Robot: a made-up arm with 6 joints.
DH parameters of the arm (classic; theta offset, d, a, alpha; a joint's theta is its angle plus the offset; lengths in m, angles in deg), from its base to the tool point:
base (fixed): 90 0.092 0 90
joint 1: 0 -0.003 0.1 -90
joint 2: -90 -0.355 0.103 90
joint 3: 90 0.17 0.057 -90
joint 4: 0 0.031 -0.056 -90
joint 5: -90 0.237 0.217 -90
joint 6: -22.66 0 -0.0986 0
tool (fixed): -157.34 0.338 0 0
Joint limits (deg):
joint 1: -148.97..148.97
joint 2: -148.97..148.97
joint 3: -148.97..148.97
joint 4: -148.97..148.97
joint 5: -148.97..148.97
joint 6: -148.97..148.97
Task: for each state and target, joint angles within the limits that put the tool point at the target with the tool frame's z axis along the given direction. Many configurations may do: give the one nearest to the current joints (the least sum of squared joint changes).
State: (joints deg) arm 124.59 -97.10 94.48 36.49 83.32 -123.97
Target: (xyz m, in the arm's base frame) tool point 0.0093 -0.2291 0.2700 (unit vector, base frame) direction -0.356 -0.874 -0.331
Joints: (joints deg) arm 148.97 -96.62 145.71 53.94 121.33 -148.62
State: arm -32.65 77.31 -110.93 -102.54 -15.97 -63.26
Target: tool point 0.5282 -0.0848 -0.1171 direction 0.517 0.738 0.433
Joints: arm -87.06 37.63 -123.24 -113.67 -46.68 -67.72
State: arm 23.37 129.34 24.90 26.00 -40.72 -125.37
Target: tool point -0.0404 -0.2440 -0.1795 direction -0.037 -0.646 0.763
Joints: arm 4.35 85.13 2.06 -0.89 -33.89 -120.10
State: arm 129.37 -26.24 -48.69 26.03 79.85 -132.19
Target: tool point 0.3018 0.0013 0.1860 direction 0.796 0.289 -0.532
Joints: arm 148.48 -51.28 -14.03 29.72 53.77 -139.59
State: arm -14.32 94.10 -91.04 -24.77 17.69 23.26
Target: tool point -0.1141 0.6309 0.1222 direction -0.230 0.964 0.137
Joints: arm 39.90 89.22 -105.88 14.50 15.54 11.54
